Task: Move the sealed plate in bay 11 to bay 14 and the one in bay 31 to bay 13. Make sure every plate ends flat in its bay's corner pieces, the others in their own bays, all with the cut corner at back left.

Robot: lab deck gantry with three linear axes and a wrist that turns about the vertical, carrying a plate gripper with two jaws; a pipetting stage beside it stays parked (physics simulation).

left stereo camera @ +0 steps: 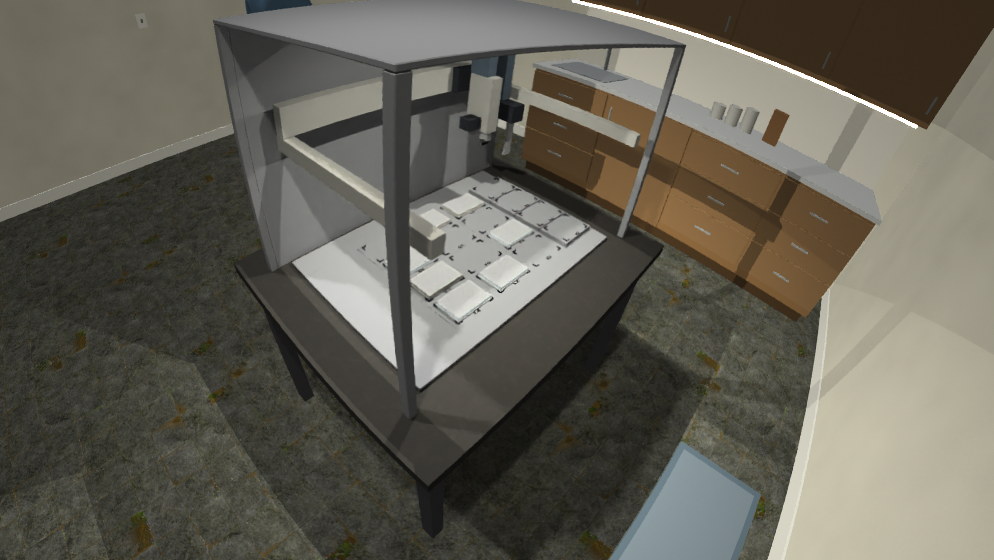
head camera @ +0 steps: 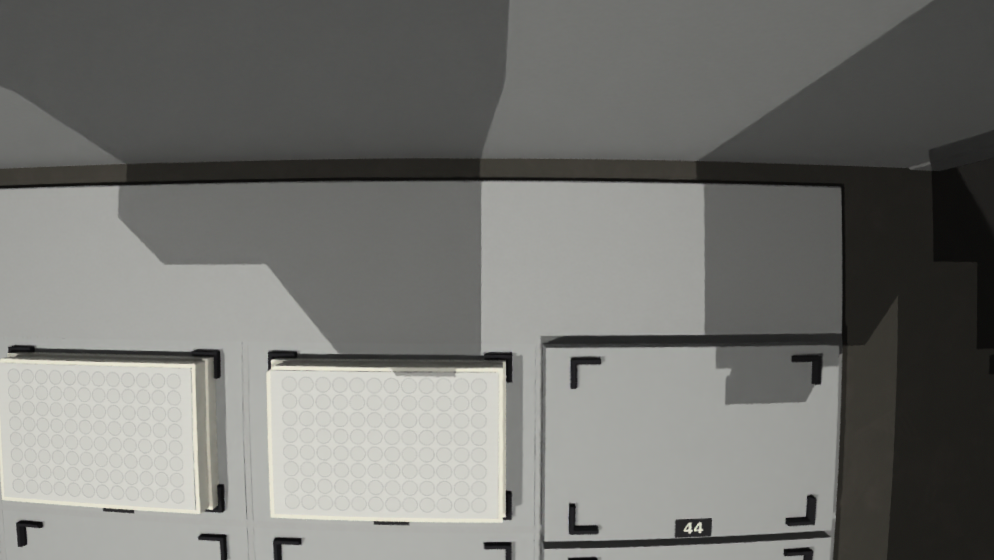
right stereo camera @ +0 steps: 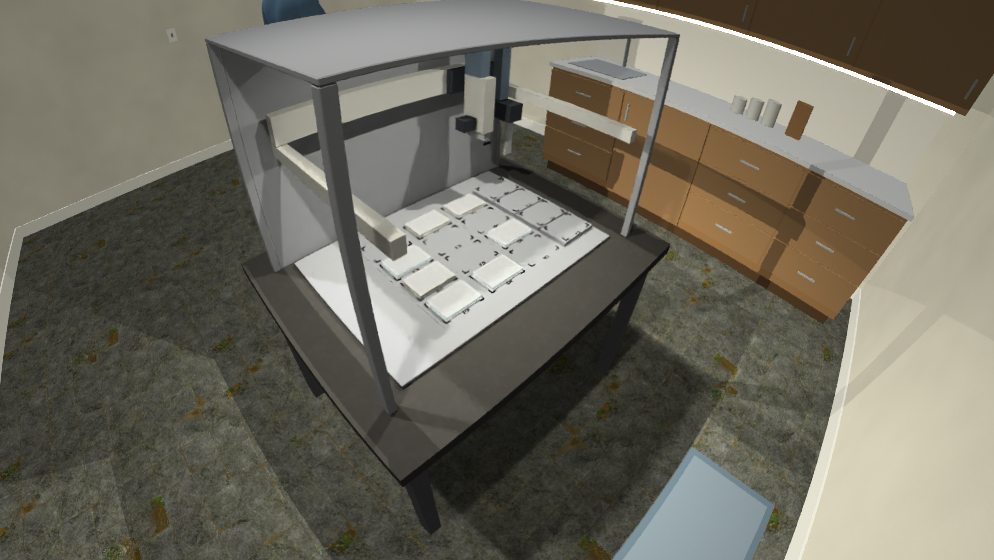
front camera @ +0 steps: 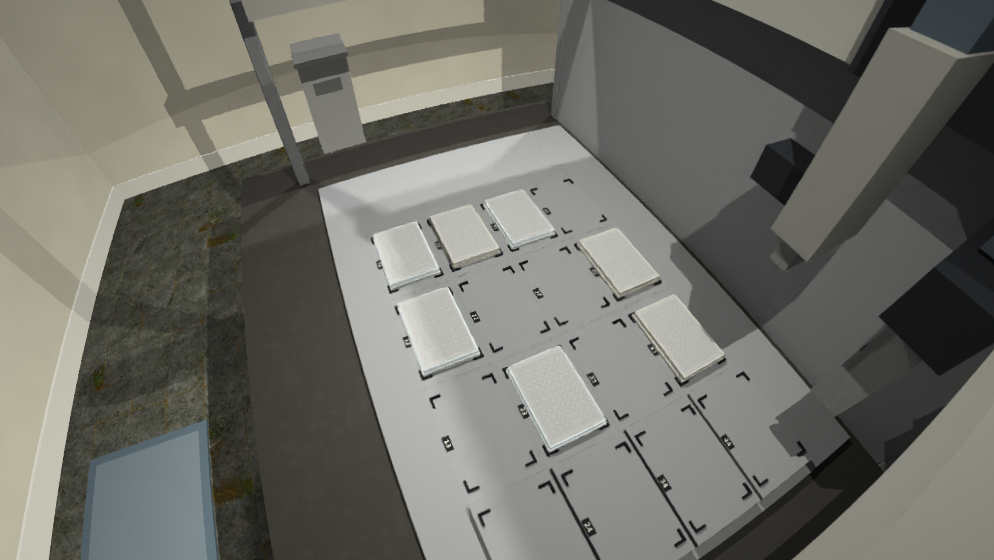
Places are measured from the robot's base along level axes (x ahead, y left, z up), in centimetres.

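Pixels of known places: gripper, fingertip midpoint: [left stereo camera: 494, 148] [right stereo camera: 496, 148] [front camera: 850, 379]; robot's base, origin of the base link: [left stereo camera: 458, 323] [right stereo camera: 446, 322] [front camera: 373, 239].
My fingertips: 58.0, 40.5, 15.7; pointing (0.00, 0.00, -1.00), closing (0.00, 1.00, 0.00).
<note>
Ahead of a thing's pixels: the offset from my fingertips to its middle, as dx, dy, dz. "spot": to the spot under its first point.
The sealed plate in bay 11 @[spot: -50.3, -36.1, -14.2] [front camera: 406, 255] [left stereo camera: 463, 300] [right stereo camera: 453, 300] lies in its corner pieces at the deck's far left. The plate in bay 31 @[spot: -50.7, -15.0, -14.2] [front camera: 519, 217] [right stereo camera: 406, 262] lies in the same row, with one plate between them; the gantry beam partly hides it in the left stereo view. Bay 13 @[spot: -18.7, -36.5, -15.7] [front camera: 479, 431] and bay 14 @[spot: -6.1, -37.1, -14.2] [front camera: 518, 525] hold no plate. My gripper [left stereo camera: 507, 141] [right stereo camera: 507, 141] hangs high over the back right of the deck, apart from the plates. Its jaws are too small and unclear to tell their opening. Cut corners are too small to tell.
Other plates lie in bay 21 @[spot: -50.6, -25.6, -14.2] [front camera: 464, 235], bay 12 @[spot: -34.3, -36.1, -14.2] [front camera: 438, 330], bay 23 @[spot: -18.3, -25.5, -14.2] [front camera: 557, 396], bay 42 @[spot: -34.6, -4.3, -14.2] [front camera: 619, 260] and bay 43 @[spot: -18.4, -4.7, -14.2] [front camera: 678, 336] [head camera: 386, 445]. Bay 44 @[spot: -3.9, -4.1, -14.2] [head camera: 667, 445] is empty. The pale stage column [front camera: 869, 146] [left stereo camera: 484, 104] hangs beside the gripper. Frame posts [left stereo camera: 397, 208] stand at the edges.
</note>
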